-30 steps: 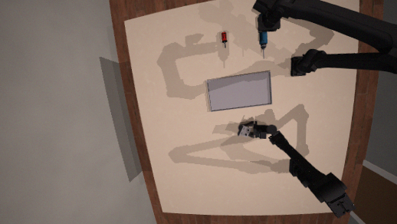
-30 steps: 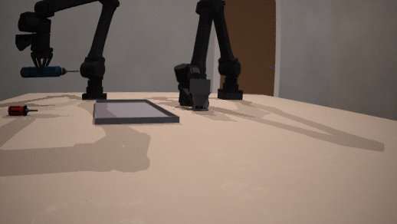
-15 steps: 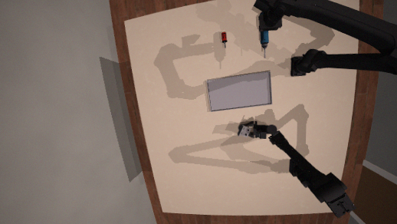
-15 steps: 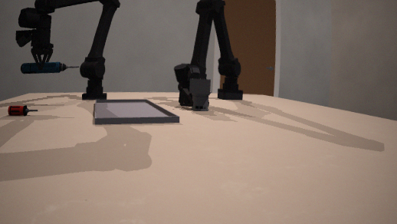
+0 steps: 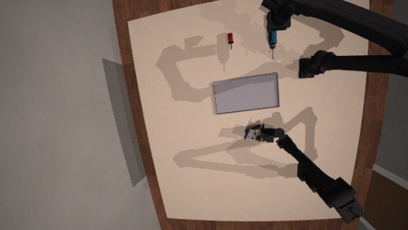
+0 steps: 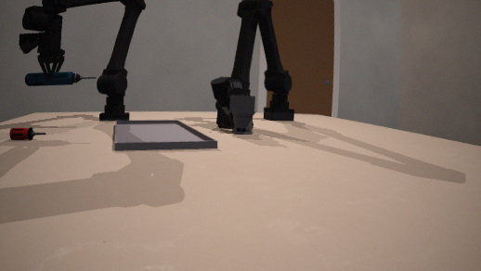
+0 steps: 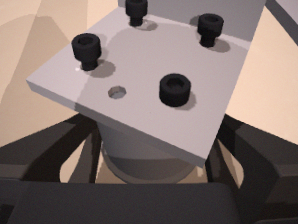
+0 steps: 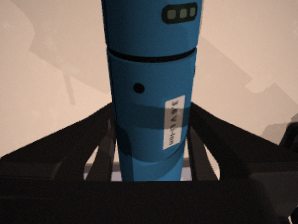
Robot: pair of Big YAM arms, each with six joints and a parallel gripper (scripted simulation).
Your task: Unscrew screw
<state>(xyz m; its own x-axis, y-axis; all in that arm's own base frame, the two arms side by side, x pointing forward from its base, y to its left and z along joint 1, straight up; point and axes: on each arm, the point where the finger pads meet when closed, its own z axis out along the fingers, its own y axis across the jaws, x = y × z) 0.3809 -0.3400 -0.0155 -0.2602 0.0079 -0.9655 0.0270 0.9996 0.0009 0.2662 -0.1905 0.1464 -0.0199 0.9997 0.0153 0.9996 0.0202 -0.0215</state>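
Now: left hand 10 mm below the grey joint module. Also, from my left hand: grey bracket: 50 mm above; screwdriver bit: 120 mm behind, 460 mm to the right, 140 mm above; shallow grey tray: 10 mm ahead, 260 mm to the right, 20 mm below.
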